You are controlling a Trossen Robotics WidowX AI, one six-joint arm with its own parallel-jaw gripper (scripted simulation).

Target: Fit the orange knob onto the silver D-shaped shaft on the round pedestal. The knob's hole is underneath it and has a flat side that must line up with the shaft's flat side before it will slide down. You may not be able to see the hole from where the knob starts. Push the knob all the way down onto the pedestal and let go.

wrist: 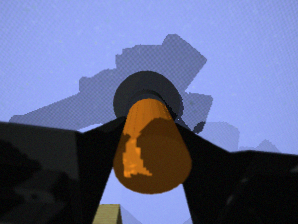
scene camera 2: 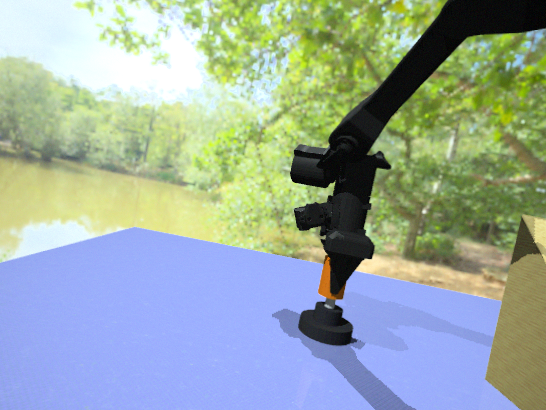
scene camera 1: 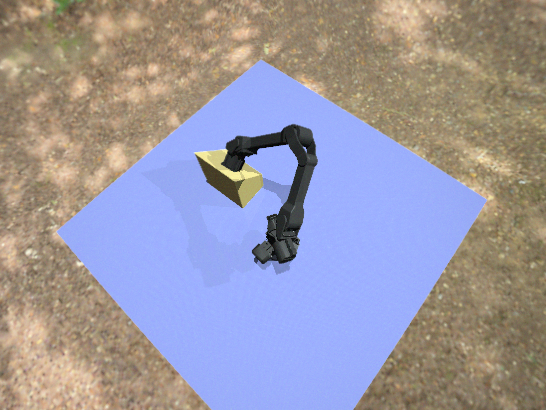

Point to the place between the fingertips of my gripper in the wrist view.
148,124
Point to a round pedestal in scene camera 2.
324,324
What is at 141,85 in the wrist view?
A round pedestal.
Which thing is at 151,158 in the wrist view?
An orange knob.
